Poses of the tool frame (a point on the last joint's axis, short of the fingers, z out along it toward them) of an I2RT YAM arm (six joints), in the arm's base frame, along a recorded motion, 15 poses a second.
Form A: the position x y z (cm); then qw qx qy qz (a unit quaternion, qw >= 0).
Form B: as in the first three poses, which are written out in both.
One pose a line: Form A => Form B
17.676 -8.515 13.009 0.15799 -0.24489 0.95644 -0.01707 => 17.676 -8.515 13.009 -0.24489 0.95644 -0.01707 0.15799
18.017 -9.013 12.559 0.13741 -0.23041 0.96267 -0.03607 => 18.017 -9.013 12.559 -0.23041 0.96267 -0.03607 0.13741
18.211 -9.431 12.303 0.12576 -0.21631 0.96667 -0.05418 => 18.211 -9.431 12.303 -0.21631 0.96667 -0.05418 0.12576
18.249 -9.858 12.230 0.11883 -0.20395 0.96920 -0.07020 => 18.249 -9.858 12.230 -0.20395 0.96920 -0.07020 0.11883
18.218 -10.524 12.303 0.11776 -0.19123 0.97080 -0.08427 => 18.218 -10.524 12.303 -0.19123 0.97080 -0.08427 0.11776
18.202 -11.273 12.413 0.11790 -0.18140 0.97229 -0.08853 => 18.202 -11.273 12.413 -0.18140 0.97229 -0.08853 0.11790
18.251 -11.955 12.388 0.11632 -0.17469 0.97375 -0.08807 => 18.251 -11.955 12.388 -0.17469 0.97375 -0.08807 0.11632
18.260 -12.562 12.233 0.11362 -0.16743 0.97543 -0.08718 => 18.260 -12.562 12.233 -0.16743 0.97543 -0.08718 0.11362
